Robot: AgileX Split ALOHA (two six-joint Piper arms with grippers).
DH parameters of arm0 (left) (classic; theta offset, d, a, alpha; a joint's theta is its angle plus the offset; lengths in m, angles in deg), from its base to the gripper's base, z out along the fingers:
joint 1: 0 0.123 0 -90
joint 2: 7.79 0 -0.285 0
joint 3: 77.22 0 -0.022 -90
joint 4: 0 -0.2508 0 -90
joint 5: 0 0 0.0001 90
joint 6: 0 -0.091 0 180
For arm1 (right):
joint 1: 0 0.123 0 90
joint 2: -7.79 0 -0.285 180
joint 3: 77.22 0 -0.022 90
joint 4: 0 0.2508 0 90
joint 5: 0 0 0.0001 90
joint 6: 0 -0.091 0 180
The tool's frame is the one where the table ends.
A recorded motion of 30 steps. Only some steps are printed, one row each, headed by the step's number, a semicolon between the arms.
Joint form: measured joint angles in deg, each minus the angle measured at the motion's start. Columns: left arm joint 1, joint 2, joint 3, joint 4, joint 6, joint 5; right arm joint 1, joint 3, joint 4, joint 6, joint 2, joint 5.
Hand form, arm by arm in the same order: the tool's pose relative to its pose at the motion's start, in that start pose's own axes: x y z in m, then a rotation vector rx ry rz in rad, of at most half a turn. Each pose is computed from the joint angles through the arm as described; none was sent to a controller.
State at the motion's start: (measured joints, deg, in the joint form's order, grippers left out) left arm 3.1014 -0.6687 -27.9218 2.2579 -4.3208 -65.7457; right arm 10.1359 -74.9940 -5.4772 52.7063 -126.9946 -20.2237
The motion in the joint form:
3: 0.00 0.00 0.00 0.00 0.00 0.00; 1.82 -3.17 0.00 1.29 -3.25 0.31
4: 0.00 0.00 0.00 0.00 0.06 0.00; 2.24 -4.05 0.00 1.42 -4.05 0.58
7: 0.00 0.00 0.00 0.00 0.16 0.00; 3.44 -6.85 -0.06 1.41 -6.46 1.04
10: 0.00 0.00 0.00 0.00 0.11 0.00; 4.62 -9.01 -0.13 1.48 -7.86 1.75
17: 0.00 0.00 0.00 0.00 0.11 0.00; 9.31 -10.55 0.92 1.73 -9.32 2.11
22: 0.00 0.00 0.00 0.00 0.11 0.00; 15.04 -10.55 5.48 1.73 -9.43 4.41
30: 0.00 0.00 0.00 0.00 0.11 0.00; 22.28 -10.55 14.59 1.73 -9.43 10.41
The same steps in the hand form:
3: 0.0000 0.0000 0.0000 0.0000 0.0000 0.0000; -0.0151 0.0028 0.0148 -0.0025 -0.0136 -0.0518
4: 0.0000 0.0000 0.0000 0.0000 0.0000 -0.0010; -0.0192 0.0029 0.0182 0.0011 -0.0198 -0.0607
7: 0.0000 0.0000 0.0000 0.0000 0.0000 -0.0028; -0.0310 0.0032 0.0284 0.0096 -0.0355 -0.0804
10: 0.0000 0.0000 0.0000 0.0000 0.0000 -0.0019; -0.0431 0.0030 0.0330 0.0269 -0.0576 -0.1008
17: 0.0000 0.0000 0.0000 0.0000 0.0000 -0.0019; -0.0750 0.0248 0.0369 0.0129 -0.0969 -0.1622
22: 0.0000 0.0000 0.0000 0.0000 0.0000 -0.0019; -0.1123 0.0557 0.0319 0.0003 -0.1761 -0.1759
30: 0.0000 0.0000 0.0000 0.0000 0.0000 -0.0019; -0.1588 0.0957 0.0205 0.0047 -0.3159 -0.1272

